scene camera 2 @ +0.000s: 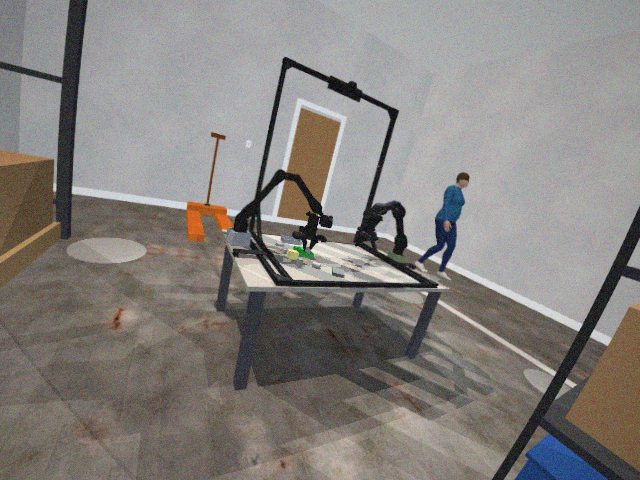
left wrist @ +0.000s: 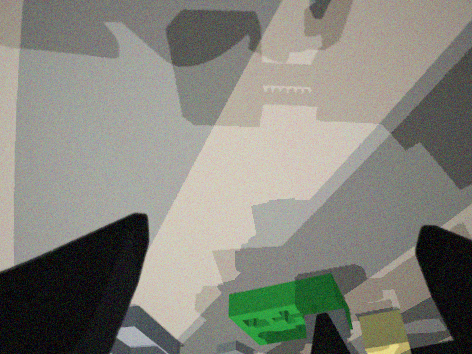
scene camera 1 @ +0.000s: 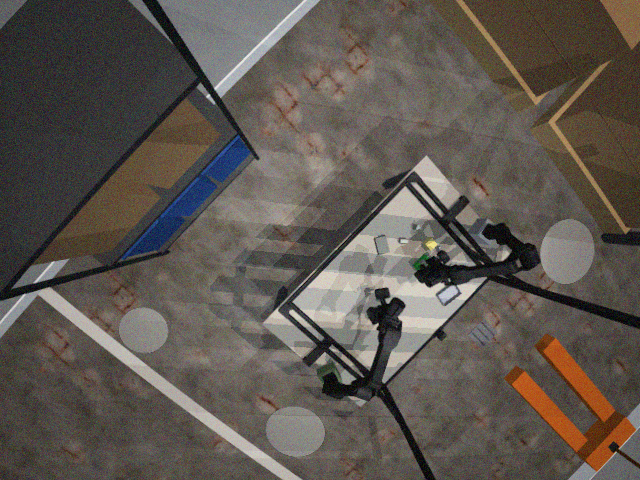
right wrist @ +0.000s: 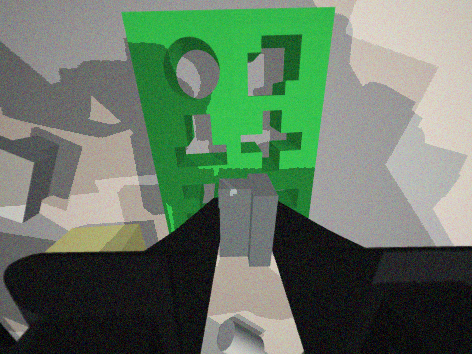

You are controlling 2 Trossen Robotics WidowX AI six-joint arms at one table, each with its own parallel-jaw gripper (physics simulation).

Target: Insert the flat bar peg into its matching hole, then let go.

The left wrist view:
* my left gripper: 285, 233
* green block with holes: 275, 312
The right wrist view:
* my right gripper: 242, 204
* green block with holes: 156, 42
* yellow block: 129, 237, on the table
